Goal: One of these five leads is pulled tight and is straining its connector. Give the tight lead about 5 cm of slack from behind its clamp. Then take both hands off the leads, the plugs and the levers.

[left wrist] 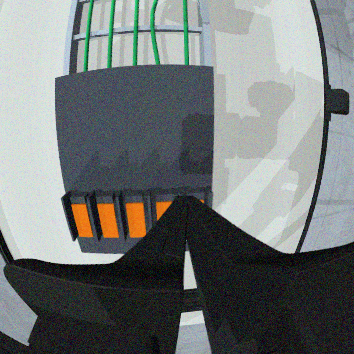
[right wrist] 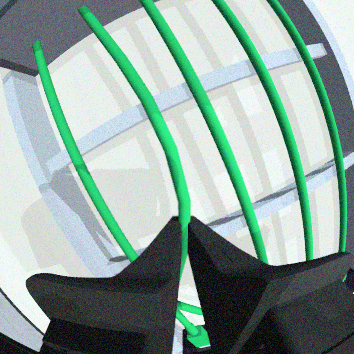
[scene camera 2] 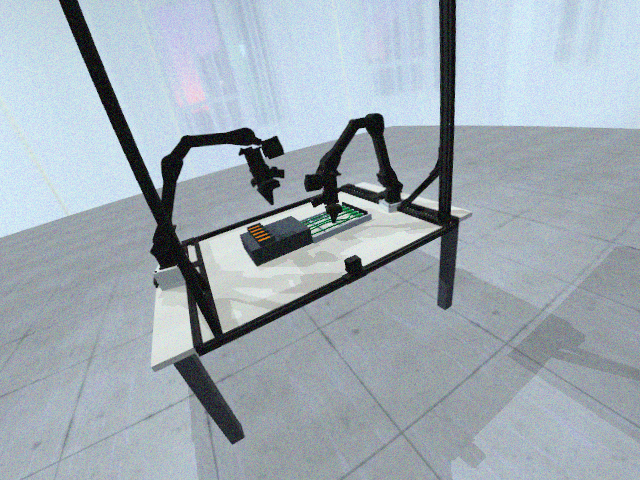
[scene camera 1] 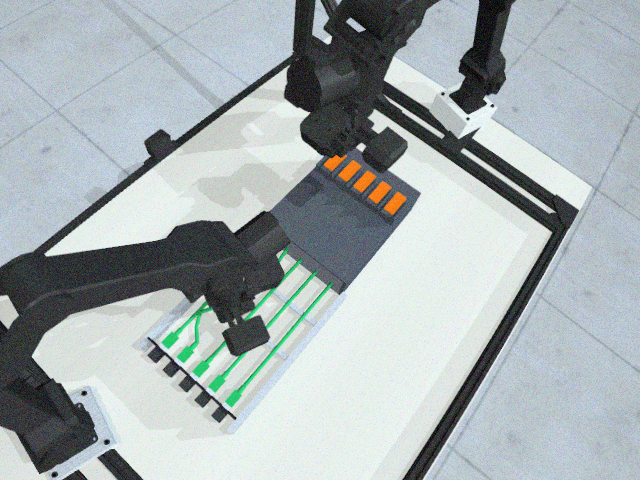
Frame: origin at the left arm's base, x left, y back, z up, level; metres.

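Where they show: left gripper, fingertip midpoint: (left wrist: 183, 203) (scene camera 2: 272, 204); right gripper, fingertip midpoint: (right wrist: 182, 222) (scene camera 2: 333, 223) (scene camera 1: 234, 303); left arm's base at its link origin: (scene camera 2: 170, 263) (scene camera 1: 467, 100); right arm's base at its link origin: (scene camera 2: 393, 200) (scene camera 1: 70, 432).
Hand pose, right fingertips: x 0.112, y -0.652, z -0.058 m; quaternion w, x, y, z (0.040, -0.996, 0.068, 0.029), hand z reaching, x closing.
Each offset is from my right fingertips to the top centre of the thing. "spot": to the spot under its first point.
Five green leads run from a dark block {dx -0.040, dy +0.257, dz +0.070 m} (scene camera 1: 330, 217) (scene camera 2: 284, 237) (left wrist: 125, 120) to green plugs at a black-edged strip. The second lead from the left (scene camera 1: 195, 333) (right wrist: 162, 132) is bent sideways near its plug {dx +0.033, dy -0.110, dz +0.012 m} (scene camera 1: 185, 353), towards the leftmost lead (scene camera 1: 187, 322) (right wrist: 95, 195); it curves in the left wrist view (left wrist: 154, 30). My right gripper (scene camera 2: 334, 219) (right wrist: 182, 222) is shut on this second lead. Its fingers hide part of the lead. My left gripper (scene camera 2: 270, 201) (left wrist: 183, 203) is shut and empty, above the block's orange levers {dx -0.056, dy +0.312, dz +0.064 m} (scene camera 1: 364, 181) (scene camera 2: 258, 232) (left wrist: 135, 220).
A pale frame (scene camera 1: 286, 364) (left wrist: 206, 47) with cross bars lies around the leads. Black connector pieces {spot: dx +0.075, dy -0.127, dz +0.014 m} (scene camera 1: 187, 382) stand along the strip beyond the plugs. A small black box {spot: dx -0.351, dy +0.032, dz +0.030 m} (scene camera 1: 159, 144) (scene camera 2: 353, 264) (left wrist: 338, 101) sits on the table's edge rail.
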